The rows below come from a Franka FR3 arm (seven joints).
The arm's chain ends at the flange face. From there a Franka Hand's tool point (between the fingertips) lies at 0.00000 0.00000 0.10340 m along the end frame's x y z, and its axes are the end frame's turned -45 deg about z.
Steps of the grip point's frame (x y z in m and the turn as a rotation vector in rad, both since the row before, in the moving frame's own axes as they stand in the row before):
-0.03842, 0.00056, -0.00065, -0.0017, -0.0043, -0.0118
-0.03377, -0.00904, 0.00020, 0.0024, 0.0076, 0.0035
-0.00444, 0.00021, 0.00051, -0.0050, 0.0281, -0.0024
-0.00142, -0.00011, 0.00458, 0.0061, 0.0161, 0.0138
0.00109, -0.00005, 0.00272, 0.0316, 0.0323, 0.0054
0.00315, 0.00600, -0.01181, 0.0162, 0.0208, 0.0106
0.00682, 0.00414, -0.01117, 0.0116, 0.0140, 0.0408
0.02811, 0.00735, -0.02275, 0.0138, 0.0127, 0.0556
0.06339, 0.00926, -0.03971, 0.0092, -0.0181, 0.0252
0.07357, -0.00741, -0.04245, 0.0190, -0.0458, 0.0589
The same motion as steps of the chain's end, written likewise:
-0.02658, 0.02712, -0.00065, -0.0042, -0.0018, -0.0118
-0.03065, 0.01822, 0.00020, 0.0071, 0.0037, 0.0035
-0.00541, 0.00498, 0.00055, 0.0163, 0.0234, -0.0024
-0.00182, 0.00254, 0.00460, 0.0157, 0.0071, 0.0138
0.00067, 0.00386, 0.00283, 0.0452, 0.0005, 0.0054
0.00612, 0.00472, -0.01177, 0.0262, 0.0033, 0.0106
0.00754, -0.00003, -0.01115, 0.0181, 0.0017, 0.0408
0.02510, -0.01274, -0.02273, 0.0187, -0.0008, 0.0556
0.05338, -0.03890, -0.03969, -0.0063, -0.0193, 0.0252
0.05157, -0.05908, -0.04232, -0.0190, -0.0458, 0.0589

